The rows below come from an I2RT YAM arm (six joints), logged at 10 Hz.
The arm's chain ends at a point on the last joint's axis. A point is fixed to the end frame.
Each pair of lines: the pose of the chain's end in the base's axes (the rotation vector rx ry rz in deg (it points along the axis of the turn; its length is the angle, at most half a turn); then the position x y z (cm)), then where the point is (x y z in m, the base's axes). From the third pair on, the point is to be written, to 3 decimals.
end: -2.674 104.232 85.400 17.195 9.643 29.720
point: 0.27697 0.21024 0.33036
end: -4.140 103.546 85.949 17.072 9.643 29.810
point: 0.27331 0.21183 0.33335
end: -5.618 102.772 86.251 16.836 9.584 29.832
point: 0.269 0.213 0.336
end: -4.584 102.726 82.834 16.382 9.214 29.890
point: 0.269 0.205 0.335
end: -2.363 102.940 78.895 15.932 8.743 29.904
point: 0.271 0.195 0.332
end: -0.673 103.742 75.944 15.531 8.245 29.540
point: 0.272 0.186 0.325
